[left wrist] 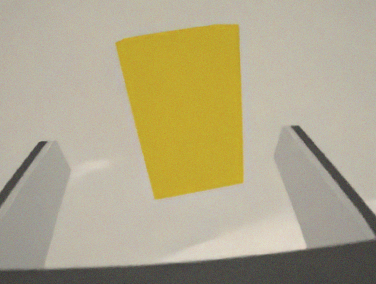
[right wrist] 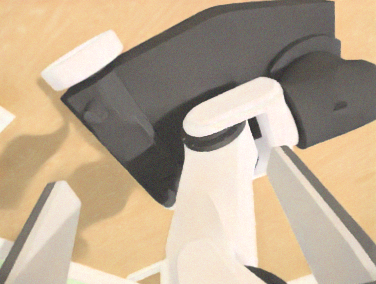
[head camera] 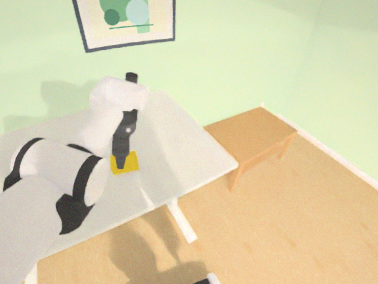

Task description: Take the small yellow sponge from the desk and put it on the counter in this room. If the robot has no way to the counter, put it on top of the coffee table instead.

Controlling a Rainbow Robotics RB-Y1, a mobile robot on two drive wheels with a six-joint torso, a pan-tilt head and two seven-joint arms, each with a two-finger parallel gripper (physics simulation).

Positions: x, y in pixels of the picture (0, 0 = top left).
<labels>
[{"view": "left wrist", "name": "my left gripper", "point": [171, 148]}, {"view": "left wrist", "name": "yellow sponge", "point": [184, 86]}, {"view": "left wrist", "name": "white desk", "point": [305, 70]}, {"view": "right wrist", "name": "my right gripper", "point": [173, 175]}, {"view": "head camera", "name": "white desk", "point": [175, 155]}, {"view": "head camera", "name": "low wooden coffee table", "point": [250, 137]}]
</labels>
